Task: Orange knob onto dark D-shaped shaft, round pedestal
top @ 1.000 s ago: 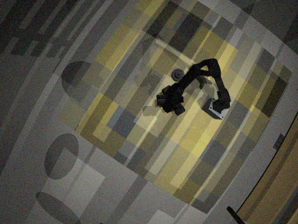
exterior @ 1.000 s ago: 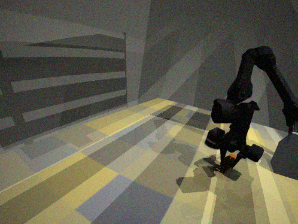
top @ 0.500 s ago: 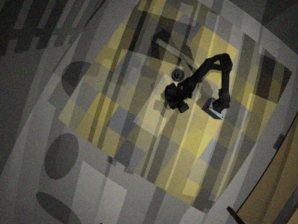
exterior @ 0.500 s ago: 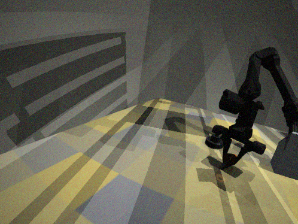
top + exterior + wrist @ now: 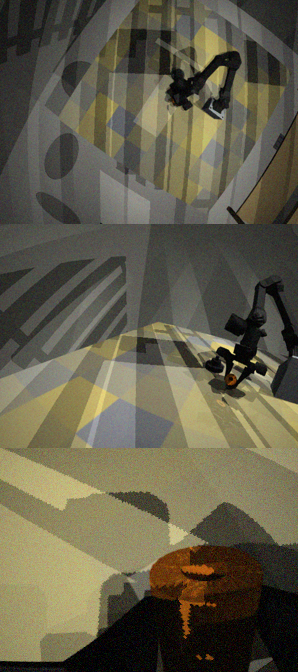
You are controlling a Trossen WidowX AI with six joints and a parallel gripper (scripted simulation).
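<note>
The orange knob lies 1 cm to the right of my gripper tip and 1 cm behind it. From my gripper tip the other things lie so: round dark pedestal (16 cm to the right, 5 cm ahead).
</note>
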